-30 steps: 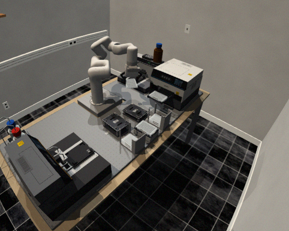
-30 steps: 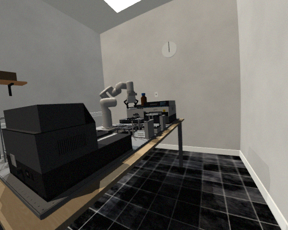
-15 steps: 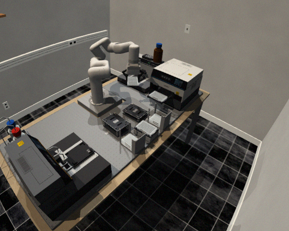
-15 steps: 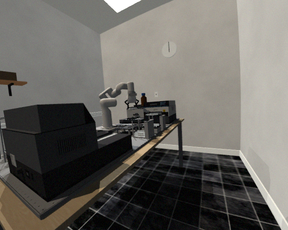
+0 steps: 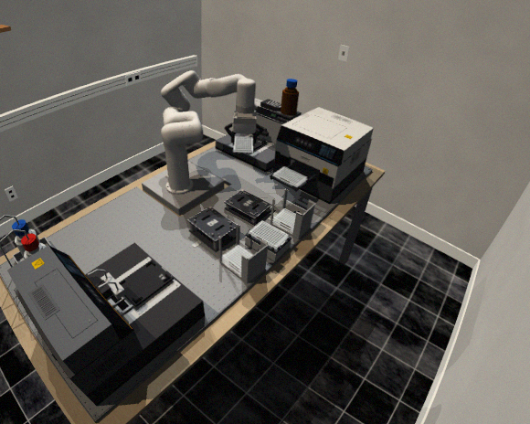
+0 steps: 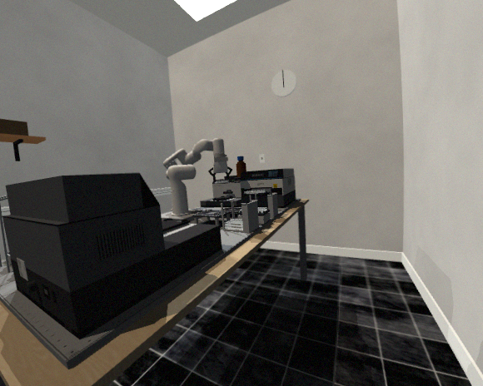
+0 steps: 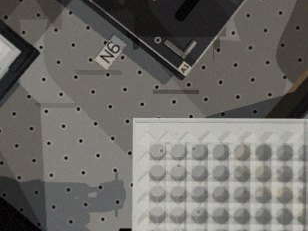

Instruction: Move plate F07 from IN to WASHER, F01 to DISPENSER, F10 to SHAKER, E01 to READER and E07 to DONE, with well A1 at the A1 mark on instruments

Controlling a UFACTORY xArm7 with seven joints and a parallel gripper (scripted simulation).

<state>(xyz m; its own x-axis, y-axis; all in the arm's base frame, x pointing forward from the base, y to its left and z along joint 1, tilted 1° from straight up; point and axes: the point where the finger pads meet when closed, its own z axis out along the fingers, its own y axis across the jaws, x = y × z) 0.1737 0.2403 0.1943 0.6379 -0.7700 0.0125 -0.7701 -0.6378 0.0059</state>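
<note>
Right now the dispenser tray is 240 mm to the left of my hand, 160 mm below it and 150 mm behind it. From my hand the other things lie so: N6 label: 220 mm below, 150 mm ahead, 50 mm to the right; nest N6: 190 mm below, 150 mm ahead, 130 mm to the right; DONE label: 250 mm ahead, 220 mm below, 90 mm to the right.
</note>
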